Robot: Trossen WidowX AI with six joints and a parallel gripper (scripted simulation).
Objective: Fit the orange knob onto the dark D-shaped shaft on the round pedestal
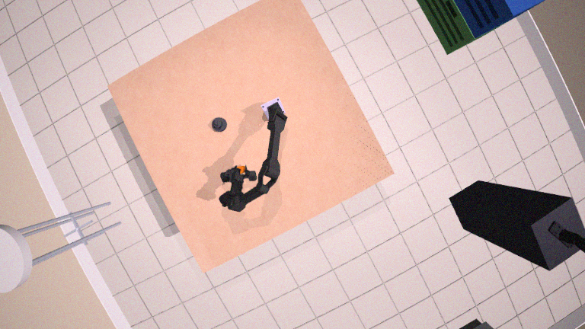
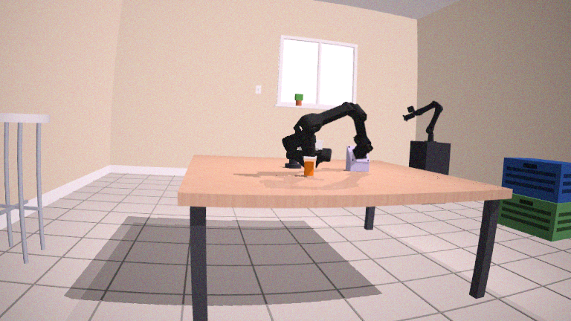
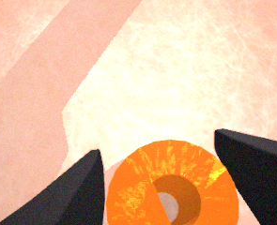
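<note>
Now: gripper tip 27 cm to the left of the round pedestal and 1 cm short of it. Also, from my gripper tip: orange knob 2 cm to the left, 1 cm ahead.
</note>
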